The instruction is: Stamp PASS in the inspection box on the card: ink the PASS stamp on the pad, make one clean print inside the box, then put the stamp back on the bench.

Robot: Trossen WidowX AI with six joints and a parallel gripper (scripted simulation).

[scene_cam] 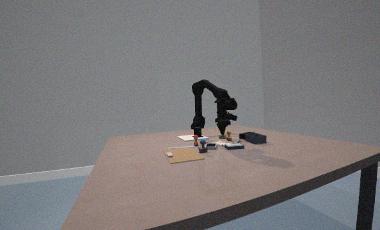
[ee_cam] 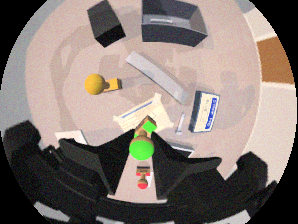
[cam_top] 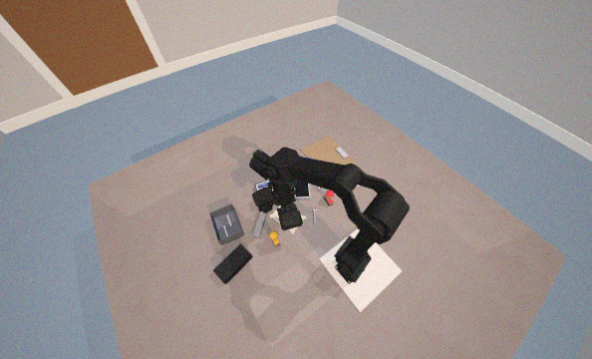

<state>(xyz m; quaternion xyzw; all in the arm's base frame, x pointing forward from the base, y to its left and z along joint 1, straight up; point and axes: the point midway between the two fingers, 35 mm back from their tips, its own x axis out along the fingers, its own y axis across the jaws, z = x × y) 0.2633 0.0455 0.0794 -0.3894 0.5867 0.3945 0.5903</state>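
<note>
Right now my gripper tip is 10 mm to the left of the cream card and 50 mm above it. Also, from my gripper tip: yellow-knobbed stamp 50 mm behind, 80 mm to the left, 30 mm below; then grey bar 40 mm ahead, 70 mm to the left, 50 mm below; then green-knobbed stamp right at my gripper tip.
</note>
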